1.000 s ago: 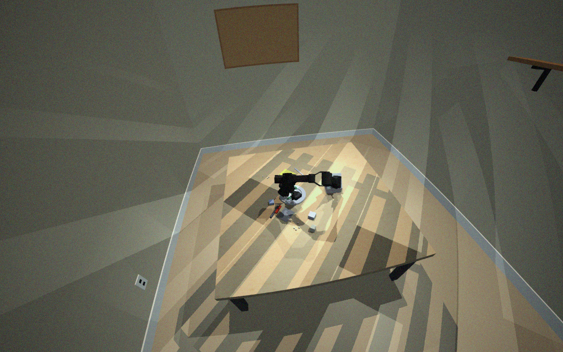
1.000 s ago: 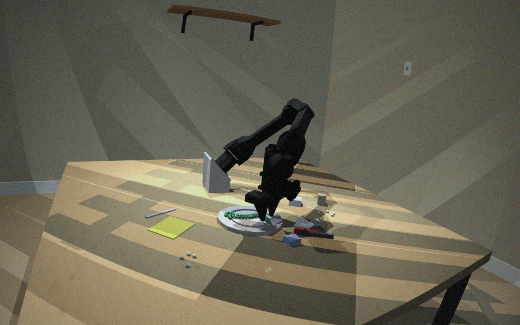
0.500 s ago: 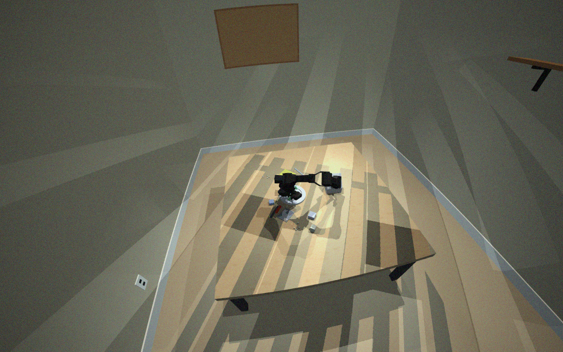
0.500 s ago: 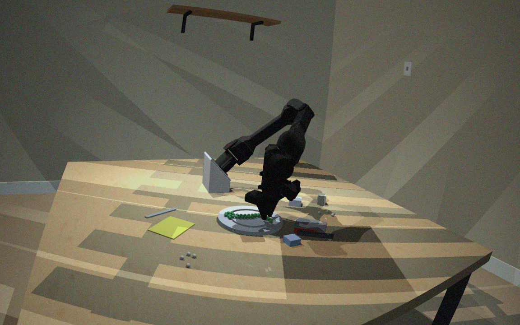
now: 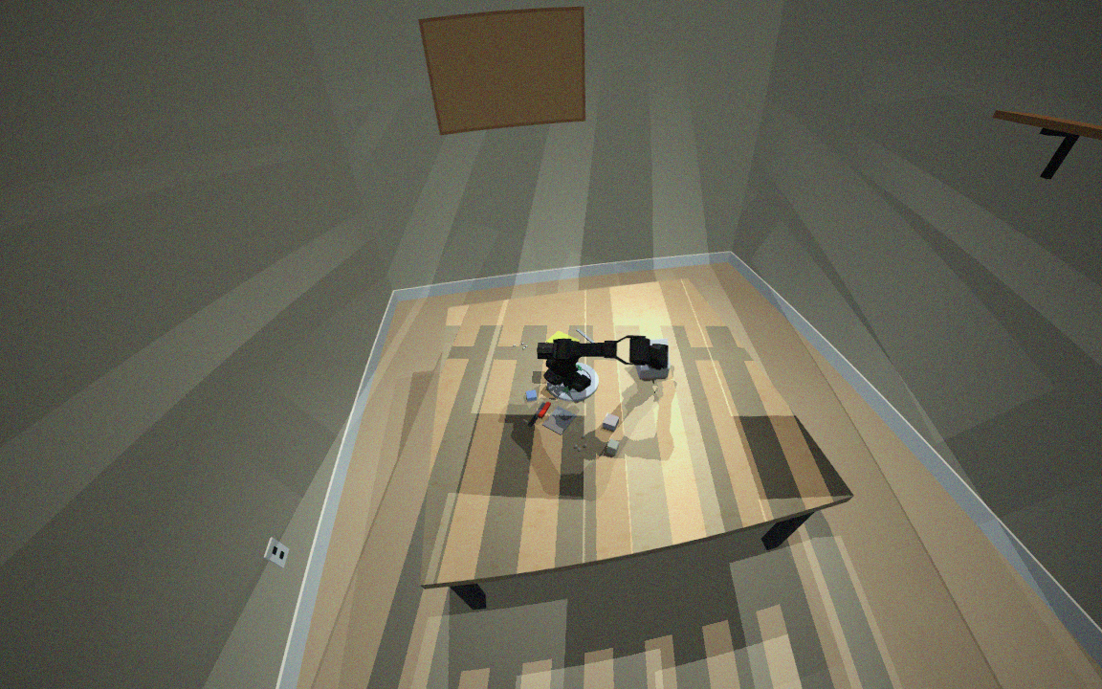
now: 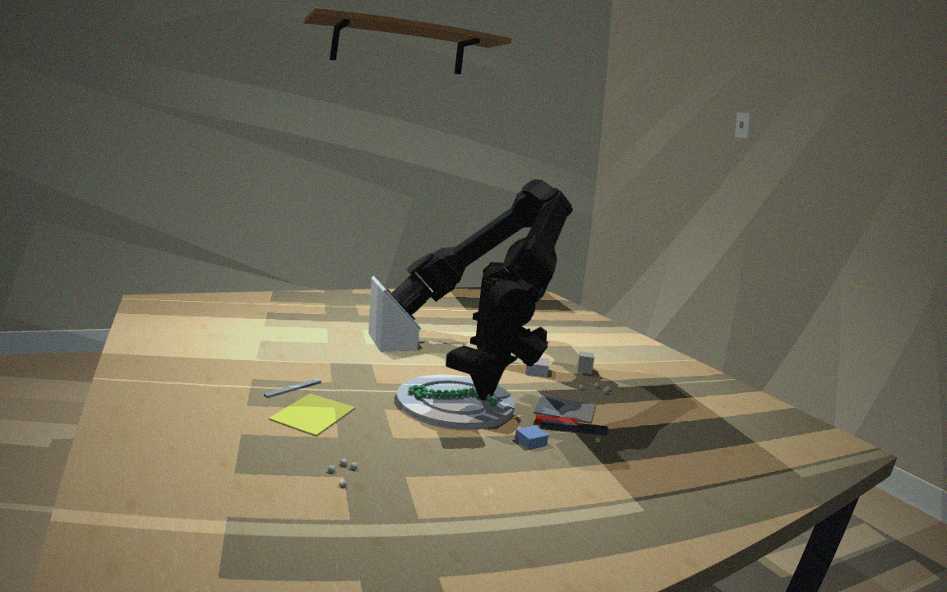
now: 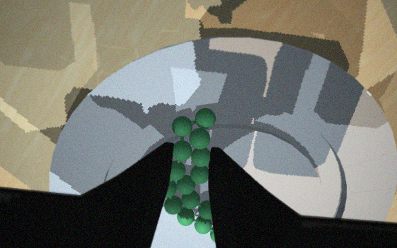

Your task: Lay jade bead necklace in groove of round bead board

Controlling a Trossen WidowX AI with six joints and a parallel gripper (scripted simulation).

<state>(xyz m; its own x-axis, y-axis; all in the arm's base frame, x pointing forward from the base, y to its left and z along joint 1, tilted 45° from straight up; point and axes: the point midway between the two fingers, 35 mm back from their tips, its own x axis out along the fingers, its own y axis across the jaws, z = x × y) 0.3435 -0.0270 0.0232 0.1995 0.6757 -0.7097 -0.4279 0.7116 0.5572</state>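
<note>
Now: the round grey bead board 30 mm behind my gripper tip, 40 mm to the right of it and 10 mm below it. Also, from my gripper tip: grey plate 70 mm ahead, 130 mm to the left, 10 mm below; blue block 140 mm ahead, 10 mm to the right, 10 mm below; red and black pen 120 mm ahead, 80 mm to the left, 10 mm below.
</note>
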